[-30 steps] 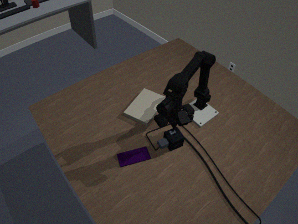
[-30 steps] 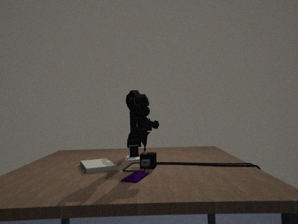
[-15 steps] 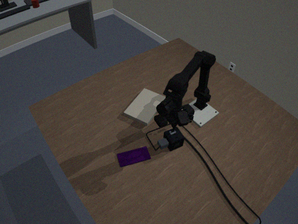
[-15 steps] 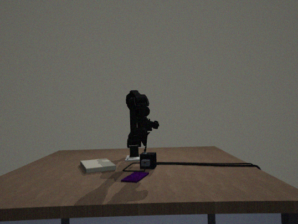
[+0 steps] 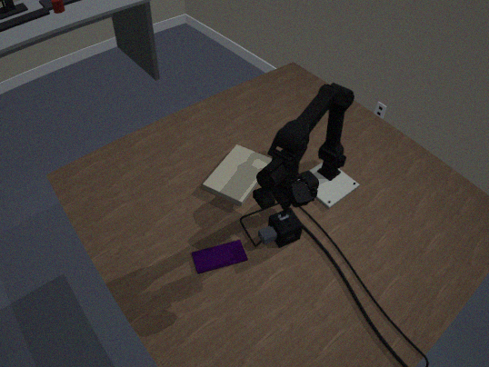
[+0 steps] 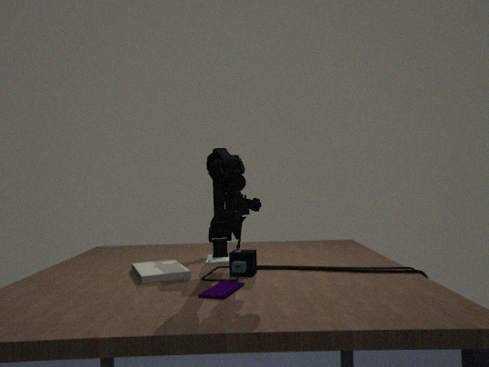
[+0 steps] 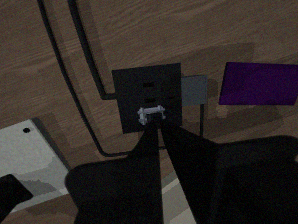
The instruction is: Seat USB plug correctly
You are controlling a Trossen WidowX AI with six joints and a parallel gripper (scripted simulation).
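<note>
My gripper tip is 20 mm above the silver USB plug. Round my gripper tip: purple flat card (210 mm ahead, 110 mm below, 60 mm to the right); then pale flat box (270 mm to the right, 100 mm below, 60 mm behind); then silver socket (50 mm below).
</note>
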